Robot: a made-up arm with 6 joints. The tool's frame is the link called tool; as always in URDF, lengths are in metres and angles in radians. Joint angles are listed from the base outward. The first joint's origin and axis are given. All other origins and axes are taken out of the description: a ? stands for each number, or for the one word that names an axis. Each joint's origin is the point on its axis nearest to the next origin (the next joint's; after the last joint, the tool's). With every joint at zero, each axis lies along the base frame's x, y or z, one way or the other. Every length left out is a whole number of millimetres.
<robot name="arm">
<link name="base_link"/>
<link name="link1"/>
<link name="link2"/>
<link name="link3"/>
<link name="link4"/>
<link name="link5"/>
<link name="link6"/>
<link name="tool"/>
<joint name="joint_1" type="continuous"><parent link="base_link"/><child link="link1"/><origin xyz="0.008 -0.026 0.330"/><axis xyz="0 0 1"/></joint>
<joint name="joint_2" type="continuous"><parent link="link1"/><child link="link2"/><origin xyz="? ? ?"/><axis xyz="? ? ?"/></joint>
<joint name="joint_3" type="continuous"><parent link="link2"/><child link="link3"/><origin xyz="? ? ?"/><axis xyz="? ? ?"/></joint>
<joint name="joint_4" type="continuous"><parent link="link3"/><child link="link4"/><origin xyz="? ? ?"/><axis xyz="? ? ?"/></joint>
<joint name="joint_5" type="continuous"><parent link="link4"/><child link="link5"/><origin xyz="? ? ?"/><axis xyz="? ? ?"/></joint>
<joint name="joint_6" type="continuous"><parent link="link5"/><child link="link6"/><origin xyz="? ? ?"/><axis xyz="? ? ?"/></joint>
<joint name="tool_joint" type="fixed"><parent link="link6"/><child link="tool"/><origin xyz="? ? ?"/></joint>
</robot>
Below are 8 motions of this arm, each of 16 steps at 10 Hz.
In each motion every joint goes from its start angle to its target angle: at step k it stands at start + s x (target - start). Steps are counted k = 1, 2, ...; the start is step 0. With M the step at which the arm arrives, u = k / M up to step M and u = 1 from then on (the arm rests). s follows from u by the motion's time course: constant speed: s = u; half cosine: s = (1 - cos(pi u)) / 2; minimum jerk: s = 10 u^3 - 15 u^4 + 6 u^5.
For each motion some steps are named. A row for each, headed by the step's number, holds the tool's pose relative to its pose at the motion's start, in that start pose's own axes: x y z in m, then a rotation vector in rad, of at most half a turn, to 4 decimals.
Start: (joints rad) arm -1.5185 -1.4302 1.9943 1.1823 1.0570 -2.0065
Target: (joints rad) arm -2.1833 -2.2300 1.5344 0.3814 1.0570 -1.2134
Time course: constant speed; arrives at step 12
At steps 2, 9, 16:
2: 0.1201 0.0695 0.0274 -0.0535 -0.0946 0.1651
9: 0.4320 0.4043 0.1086 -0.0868 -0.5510 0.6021
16: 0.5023 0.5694 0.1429 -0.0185 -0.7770 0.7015

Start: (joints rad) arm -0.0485 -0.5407 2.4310 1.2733 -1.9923 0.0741
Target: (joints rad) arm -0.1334 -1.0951 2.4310 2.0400 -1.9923 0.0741
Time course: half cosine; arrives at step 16
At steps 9, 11, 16:
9: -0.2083 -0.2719 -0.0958 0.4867 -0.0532 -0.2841
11: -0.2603 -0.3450 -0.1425 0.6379 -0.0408 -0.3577
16: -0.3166 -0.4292 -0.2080 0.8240 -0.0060 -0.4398

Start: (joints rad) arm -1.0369 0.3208 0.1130 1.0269 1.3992 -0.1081
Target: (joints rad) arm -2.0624 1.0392 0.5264 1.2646 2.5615 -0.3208
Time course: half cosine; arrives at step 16
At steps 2, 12, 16:
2: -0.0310 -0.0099 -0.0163 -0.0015 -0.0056 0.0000
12: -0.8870 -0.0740 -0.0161 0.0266 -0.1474 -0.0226
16: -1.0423 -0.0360 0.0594 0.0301 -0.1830 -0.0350

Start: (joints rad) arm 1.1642 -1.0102 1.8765 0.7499 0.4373 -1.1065
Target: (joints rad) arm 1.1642 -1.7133 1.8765 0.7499 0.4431 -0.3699
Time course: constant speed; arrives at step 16
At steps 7, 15, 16:
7: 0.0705 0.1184 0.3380 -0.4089 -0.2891 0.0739
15: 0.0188 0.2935 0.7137 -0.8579 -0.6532 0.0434
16: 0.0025 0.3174 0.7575 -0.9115 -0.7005 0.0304

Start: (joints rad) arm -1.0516 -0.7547 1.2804 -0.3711 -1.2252 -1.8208
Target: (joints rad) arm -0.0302 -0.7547 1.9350 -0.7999 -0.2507 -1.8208
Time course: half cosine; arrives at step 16
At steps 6, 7, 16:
6: -0.1262 0.0634 0.1553 0.2525 0.4471 0.4542
7: -0.1613 0.0725 0.2176 0.3502 0.5632 0.5997
16: -0.2823 -0.0433 0.7184 1.1602 1.0260 1.5762

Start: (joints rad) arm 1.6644 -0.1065 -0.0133 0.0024 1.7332 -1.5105
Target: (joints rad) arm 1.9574 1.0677 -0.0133 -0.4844 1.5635 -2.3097
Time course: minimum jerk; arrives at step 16
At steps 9, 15, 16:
9: -0.6663 -0.0739 -0.1539 0.5037 -0.4015 -0.7945
15: -1.0198 0.1335 -0.2095 0.6273 -0.7359 -1.2190
16: -1.0215 0.1351 -0.2095 0.6274 -0.7379 -1.2212

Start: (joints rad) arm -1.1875 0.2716 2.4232 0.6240 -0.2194 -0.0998
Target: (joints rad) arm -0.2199 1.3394 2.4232 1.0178 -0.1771 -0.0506
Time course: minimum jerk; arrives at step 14
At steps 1, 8, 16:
1: -0.0004 0.0011 -0.0039 0.0010 0.0038 0.0005
8: -0.3050 0.4817 -0.4331 0.2594 0.5801 0.3507
16: -0.5855 0.8218 -0.2780 0.4585 0.6993 0.7267

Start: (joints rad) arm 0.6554 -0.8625 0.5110 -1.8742 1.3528 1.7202
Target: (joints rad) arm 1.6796 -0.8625 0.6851 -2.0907 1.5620 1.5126
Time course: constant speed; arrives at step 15
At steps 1, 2, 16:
1: 0.0001 0.0009 0.0066 0.0378 0.0771 0.0131
2: 0.0010 0.0015 0.0135 0.0745 0.1550 0.0245
16: 0.0965 -0.0072 0.0880 0.4223 1.2202 0.0442

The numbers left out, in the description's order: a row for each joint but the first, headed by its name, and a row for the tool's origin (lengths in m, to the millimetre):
joint_2: xyz -0.009 -0.007 0.000, axis 0 1 0
joint_3: xyz 0.029 0.000 0.499, axis 0 -1 0
joint_4: xyz 0.674 0.000 0.006, axis -1 0 0
joint_5: xyz 0.000 -0.168 0.026, axis 0 -1 0
joint_6: xyz 0.042 0.000 0.000, axis -1 0 0
tool: xyz 0.000 -0.008 -0.009

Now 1 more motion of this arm.
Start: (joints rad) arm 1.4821 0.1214 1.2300 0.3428 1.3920 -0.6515
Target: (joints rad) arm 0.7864 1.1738 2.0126 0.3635 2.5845 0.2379
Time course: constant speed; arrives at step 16
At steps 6, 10, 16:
6: -0.2389 -0.0556 0.0108 -0.4052 -0.1608 0.3573
10: -0.3997 -0.0989 0.1005 -0.6155 -0.3217 0.5748
16: -0.5950 -0.1417 0.3445 -0.8215 -0.6354 0.8423

